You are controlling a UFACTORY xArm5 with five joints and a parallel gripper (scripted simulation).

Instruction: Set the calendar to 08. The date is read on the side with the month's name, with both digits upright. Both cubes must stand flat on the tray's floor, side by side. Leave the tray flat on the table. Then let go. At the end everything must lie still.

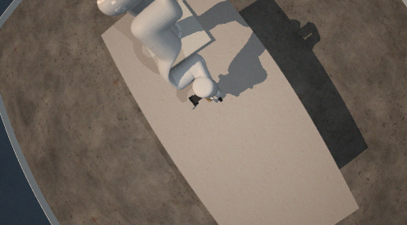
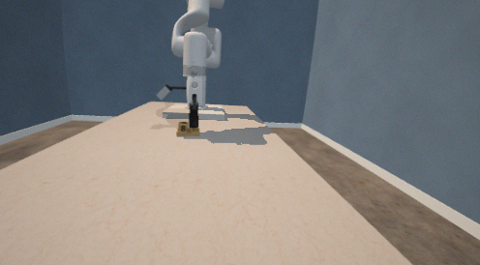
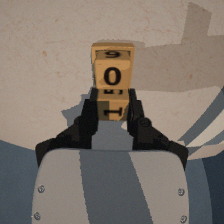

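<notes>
My hand is 2 cm to the left of the wooden calendar tray and 4 cm above it.
</notes>
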